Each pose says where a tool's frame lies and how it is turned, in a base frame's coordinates. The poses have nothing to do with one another.
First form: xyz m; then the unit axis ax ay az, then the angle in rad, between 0 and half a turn.
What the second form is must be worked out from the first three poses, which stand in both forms.
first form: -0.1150 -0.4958 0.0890 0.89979 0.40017 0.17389 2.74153
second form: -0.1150 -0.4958 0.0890 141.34 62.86 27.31
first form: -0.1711 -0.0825 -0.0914 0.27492 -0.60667 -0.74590 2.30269
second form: -0.1711 -0.0825 -0.0914 36.27 -80.04 -98.41
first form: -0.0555 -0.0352 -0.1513 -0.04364 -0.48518 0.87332 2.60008
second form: -0.0555 -0.0352 -0.1513 -6.50 -72.28 130.10
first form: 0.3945 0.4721 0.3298 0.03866 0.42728 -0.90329 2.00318
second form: 0.3945 0.4721 0.3298 4.44 49.04 -103.67
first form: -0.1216 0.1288 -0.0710 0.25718 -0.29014 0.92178 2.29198
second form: -0.1216 0.1288 -0.0710 33.77 -38.10 121.05
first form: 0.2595 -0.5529 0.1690 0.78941 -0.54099 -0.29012 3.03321
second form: 0.2595 -0.5529 0.1690 137.19 -94.02 -50.42
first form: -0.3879 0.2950 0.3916 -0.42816 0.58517 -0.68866 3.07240
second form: -0.3879 0.2950 0.3916 -75.37 103.01 -121.23
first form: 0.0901 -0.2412 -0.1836 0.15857 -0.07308 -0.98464 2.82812
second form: 0.0901 -0.2412 -0.1836 25.69 -11.84 -159.55
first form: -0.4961 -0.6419 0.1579 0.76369 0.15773 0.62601 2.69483
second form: -0.4961 -0.6419 0.1579 117.92 24.35 96.66
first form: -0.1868 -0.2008 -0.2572 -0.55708 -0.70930 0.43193 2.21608
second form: -0.1868 -0.2008 -0.2572 -70.73 -90.06 54.84
